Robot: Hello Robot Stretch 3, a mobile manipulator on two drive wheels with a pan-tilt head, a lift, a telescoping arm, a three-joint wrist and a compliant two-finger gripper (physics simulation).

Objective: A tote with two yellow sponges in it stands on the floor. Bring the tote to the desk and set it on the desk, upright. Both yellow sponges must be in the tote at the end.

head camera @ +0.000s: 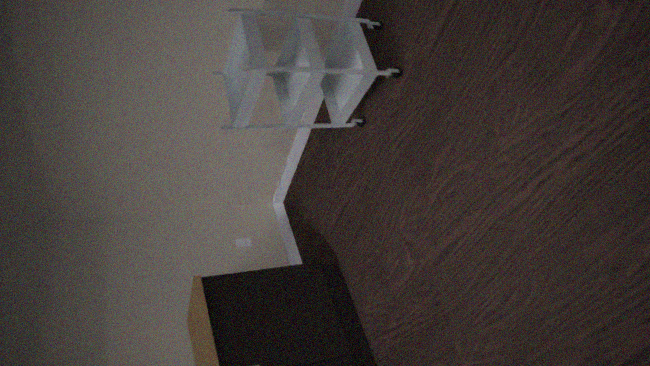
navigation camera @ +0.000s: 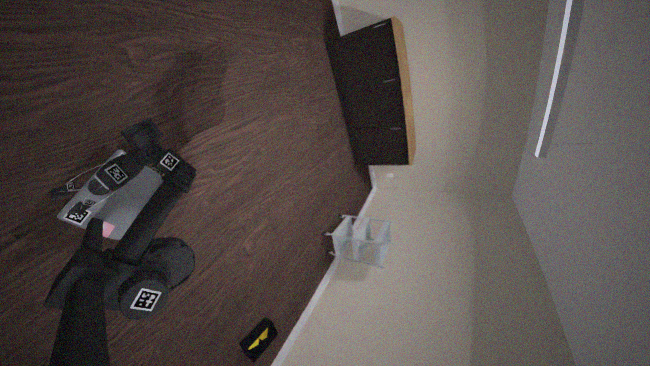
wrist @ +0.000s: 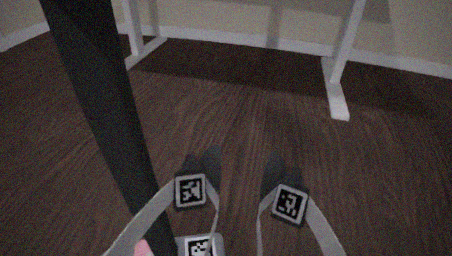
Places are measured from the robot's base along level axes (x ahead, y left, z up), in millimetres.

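Where they show: gripper, fingertip midpoint: (navigation camera: 61, 206); robot's base, origin of the base link: (navigation camera: 101, 185).
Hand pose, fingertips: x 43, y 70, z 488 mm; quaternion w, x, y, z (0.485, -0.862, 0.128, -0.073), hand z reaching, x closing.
Observation:
Each offset is from my fingertips to the top centre of the thing.
A small black tote @[dx -1534, dy +567, dz -388 mm] (navigation camera: 254, 333) stands on the floor near the wall baseboard, at the bottom of the navigation view. Yellow shapes inside it look like the two sponges @[dx -1579, dy +526, dz -440 mm] (navigation camera: 263, 334) @[dx -1494, dy +612, dz -440 mm] (navigation camera: 255, 343); they are small and partly shaded. The tote does not show in the head or wrist view. My gripper (wrist: 242, 166) is open, with bare floor between its fingertips in the wrist view, far from the tote. White legs, apparently the desk's (wrist: 345, 45), stand beyond the fingers near the wall; the desk top does not show.
A white wheeled cart (head camera: 295, 70) (navigation camera: 342, 231) stands against the wall. A black cabinet (head camera: 280, 315) (navigation camera: 372, 100) with a wooden top stands beyond the room corner. My dark arm (wrist: 95, 100) and wrist are folded over my grey base (navigation camera: 132, 197), with a dark post at the wrist view's left.

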